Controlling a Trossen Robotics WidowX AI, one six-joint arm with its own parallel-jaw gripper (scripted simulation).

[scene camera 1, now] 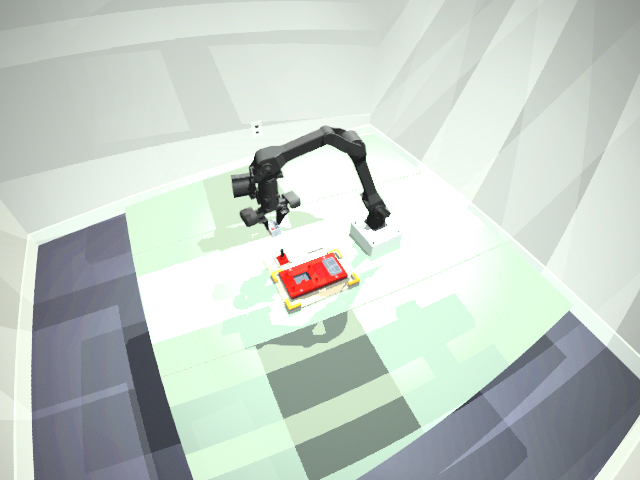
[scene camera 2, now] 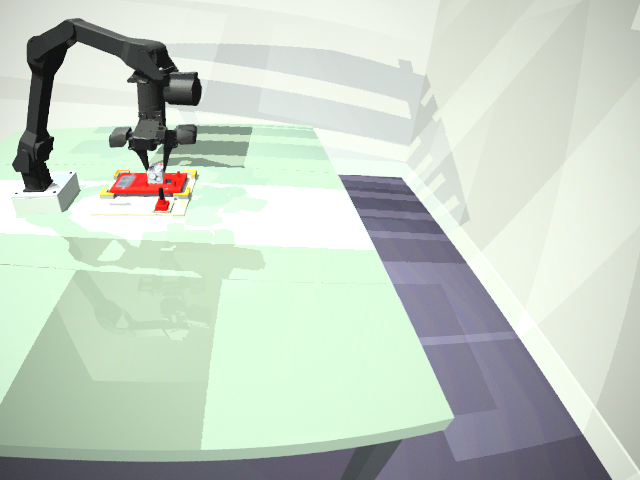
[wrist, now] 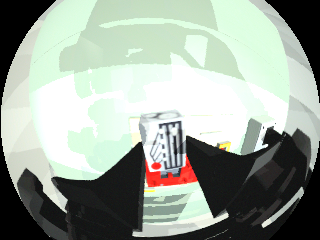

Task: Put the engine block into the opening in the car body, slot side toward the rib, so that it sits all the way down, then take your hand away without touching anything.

Labels:
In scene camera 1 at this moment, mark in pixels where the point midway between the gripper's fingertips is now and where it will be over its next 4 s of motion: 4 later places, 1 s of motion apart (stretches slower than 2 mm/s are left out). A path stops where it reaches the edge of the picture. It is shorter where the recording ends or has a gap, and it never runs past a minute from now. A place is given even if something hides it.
The gripper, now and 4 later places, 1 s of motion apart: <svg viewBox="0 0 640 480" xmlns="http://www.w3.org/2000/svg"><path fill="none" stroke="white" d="M272 227L277 238L282 248L290 258L297 266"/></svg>

